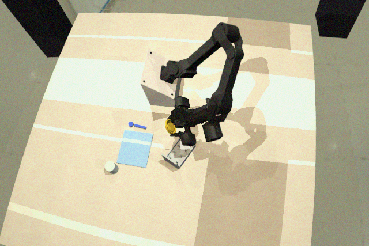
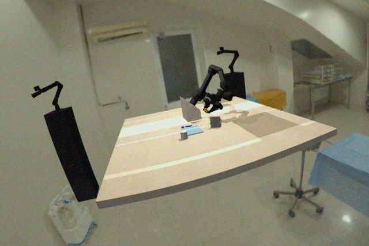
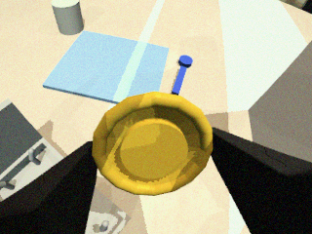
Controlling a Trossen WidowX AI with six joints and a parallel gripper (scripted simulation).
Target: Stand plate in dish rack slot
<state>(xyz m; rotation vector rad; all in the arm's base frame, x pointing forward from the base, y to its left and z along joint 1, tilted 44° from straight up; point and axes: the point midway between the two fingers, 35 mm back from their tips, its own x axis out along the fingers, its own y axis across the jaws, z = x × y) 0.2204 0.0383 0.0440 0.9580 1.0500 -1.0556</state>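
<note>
My gripper tip is 7 cm short of the dish rack, 4 cm to the right of it and 7 cm above it. Round my gripper tip: blue spoon (4 cm behind, 16 cm to the right, 9 cm below); then plate (1 cm to the left); then light blue mat (7 cm ahead, 15 cm to the right, 9 cm below).
</note>
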